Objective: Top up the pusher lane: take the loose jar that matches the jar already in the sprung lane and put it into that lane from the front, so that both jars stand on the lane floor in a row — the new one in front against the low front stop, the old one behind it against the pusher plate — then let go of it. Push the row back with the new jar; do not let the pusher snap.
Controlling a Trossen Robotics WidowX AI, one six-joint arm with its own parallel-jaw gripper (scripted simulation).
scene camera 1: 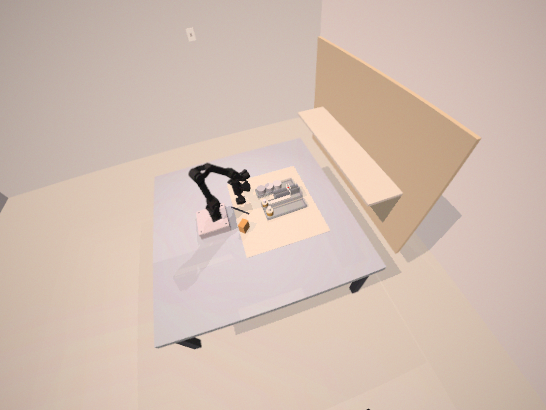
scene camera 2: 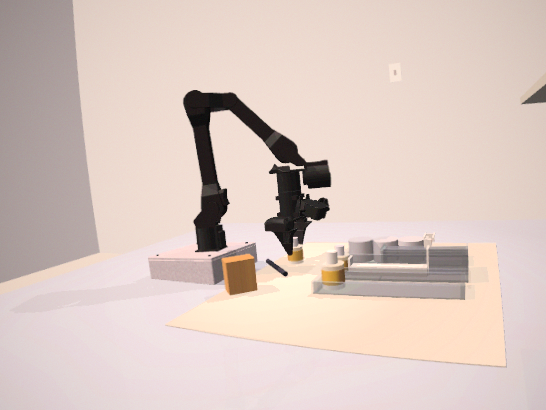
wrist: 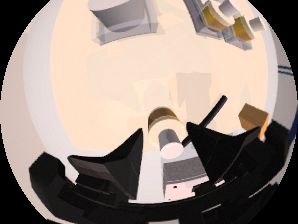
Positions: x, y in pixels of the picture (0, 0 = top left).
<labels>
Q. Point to an orange block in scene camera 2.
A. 240, 276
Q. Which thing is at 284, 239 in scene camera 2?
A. The gripper.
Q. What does the gripper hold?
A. Nothing.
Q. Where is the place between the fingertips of the gripper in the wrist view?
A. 165, 128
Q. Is the gripper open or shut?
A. Open.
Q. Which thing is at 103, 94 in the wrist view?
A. A tan mat.
</labels>
